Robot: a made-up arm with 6 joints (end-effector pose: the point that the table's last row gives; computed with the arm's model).
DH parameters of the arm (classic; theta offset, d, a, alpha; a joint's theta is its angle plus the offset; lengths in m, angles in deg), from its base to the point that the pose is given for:
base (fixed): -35.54 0 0.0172 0
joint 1: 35.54 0.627 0.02 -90
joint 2: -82.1 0 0.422 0
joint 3: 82.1 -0.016 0.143 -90
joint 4: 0 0.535 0.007 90
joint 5: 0 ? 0.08 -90
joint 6: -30.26 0 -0.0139 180
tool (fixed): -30.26 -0.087 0 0
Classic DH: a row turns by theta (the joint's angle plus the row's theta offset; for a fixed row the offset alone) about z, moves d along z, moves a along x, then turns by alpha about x.
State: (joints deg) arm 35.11 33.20 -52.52 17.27 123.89 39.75
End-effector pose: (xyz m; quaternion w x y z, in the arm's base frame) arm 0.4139 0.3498 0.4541 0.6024 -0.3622 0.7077 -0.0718
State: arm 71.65 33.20 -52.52 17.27 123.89 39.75
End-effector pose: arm 0.1211 0.5172 0.4541 0.5945 -0.5658 0.5584 0.1206
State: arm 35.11 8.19 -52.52 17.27 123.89 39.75
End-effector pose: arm 0.4343 0.3641 0.6877 0.7585 -0.2659 0.5931 -0.0462
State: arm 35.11 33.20 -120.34 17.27 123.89 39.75
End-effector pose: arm 0.6653 0.5264 0.9789 0.9391 -0.0745 0.3354 0.0021
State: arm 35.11 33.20 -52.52 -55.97 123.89 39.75
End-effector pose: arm 0.4777 0.2287 0.4480 0.5458 -0.7782 0.2841 0.1261
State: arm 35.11 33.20 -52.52 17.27 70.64 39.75
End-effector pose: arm 0.4815 0.3794 0.3896 0.8861 -0.1759 0.4045 -0.1422
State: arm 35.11 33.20 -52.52 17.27 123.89 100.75
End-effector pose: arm 0.4079 0.3600 0.4465 0.4826 -0.6713 0.4259 -0.3676
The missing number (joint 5, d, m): 0.05
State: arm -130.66 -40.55 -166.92 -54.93 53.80 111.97
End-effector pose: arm 0.3963 0.4249 1.5211 0.3616 0.4856 0.7957 0.0165
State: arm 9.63 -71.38 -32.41 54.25 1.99 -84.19
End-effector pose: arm 0.2180 -0.0433 1.1836 0.5843 -0.1291 -0.7698 0.2220
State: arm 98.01 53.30 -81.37 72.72 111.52 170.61
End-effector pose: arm -0.2023 0.7815 0.3907 0.3632 -0.7722 0.0237 -0.5208
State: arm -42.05 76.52 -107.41 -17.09 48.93 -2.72
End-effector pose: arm 0.6747 -0.5783 0.1760 0.9581 -0.0291 0.1797 -0.2213
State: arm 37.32 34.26 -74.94 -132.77 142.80 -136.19
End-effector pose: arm 0.7230 0.3596 0.6678 0.0420 -0.3589 0.8984 0.2498
